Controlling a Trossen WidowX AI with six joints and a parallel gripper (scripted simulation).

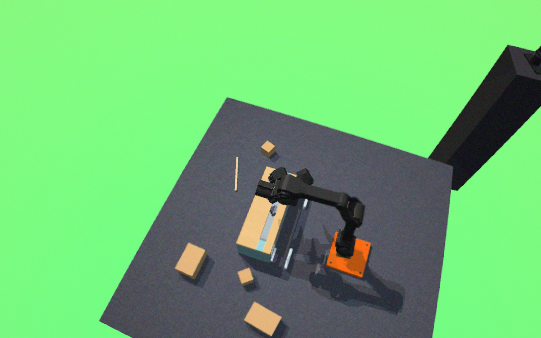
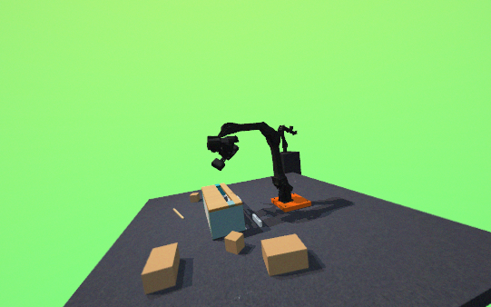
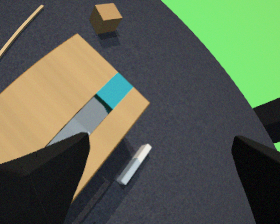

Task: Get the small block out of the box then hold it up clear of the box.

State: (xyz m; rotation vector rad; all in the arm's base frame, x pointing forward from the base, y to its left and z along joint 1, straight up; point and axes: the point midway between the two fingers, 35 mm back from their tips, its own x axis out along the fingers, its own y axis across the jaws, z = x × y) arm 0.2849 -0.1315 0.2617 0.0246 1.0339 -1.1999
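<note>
Now: the box 200 mm below my gripper tip, 80 mm to the left of it and 30 mm ahead of it. From my gripper tip the other things lie so: thin stick: 270 mm ahead, 260 mm below, 120 mm to the right; then grey block: 170 mm below, 70 mm to the left, 50 mm ahead.
</note>
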